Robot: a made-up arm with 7 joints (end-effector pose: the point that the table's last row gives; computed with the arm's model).
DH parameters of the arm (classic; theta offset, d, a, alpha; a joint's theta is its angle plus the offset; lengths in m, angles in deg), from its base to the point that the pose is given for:
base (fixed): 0 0 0 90
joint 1: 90 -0.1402 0 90
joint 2: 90 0 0 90
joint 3: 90 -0.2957 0 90
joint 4: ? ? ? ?
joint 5: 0 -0.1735 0 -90
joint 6: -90 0 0 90
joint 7: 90 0 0 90
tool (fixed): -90 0 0 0
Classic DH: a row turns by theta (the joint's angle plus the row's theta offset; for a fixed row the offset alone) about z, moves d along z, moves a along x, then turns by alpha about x.
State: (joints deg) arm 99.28 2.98 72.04 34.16 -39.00 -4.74 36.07
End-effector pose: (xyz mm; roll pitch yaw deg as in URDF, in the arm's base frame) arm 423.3 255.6 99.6 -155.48 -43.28 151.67
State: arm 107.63 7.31 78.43 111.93 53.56 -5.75 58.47
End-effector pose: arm 189.4 326.0 94.1 -135.62 72.76 -134.72
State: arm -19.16 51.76 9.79 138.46 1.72 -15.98 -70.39
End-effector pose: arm 78.5 282.6 -119.7 -169.39 -26.92 -152.19
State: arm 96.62 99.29 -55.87 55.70 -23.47 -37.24 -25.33
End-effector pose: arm 43.9 547.7 86.1 143.27 16.29 -72.41
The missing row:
joint 4: 0 0 0 -90
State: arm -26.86 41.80 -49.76 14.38 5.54 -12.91 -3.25
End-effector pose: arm -141.3 424.8 -340.6 8.94 20.59 -54.56
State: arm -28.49 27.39 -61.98 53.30 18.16 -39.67 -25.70
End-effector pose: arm -138.7 214.9 -392.5 -1.56 -48.01 -25.37
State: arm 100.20 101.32 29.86 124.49 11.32 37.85 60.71
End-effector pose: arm -128.8 319.8 102.8 152.56 0.77 -88.18
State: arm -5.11 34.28 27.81 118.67 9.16 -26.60 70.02
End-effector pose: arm 122.0 318.6 -147.0 82.18 -22.82 -145.21
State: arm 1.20 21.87 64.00 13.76 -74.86 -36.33 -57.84
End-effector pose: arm 26.8 347.5 -416.5 98.95 -29.33 -34.71
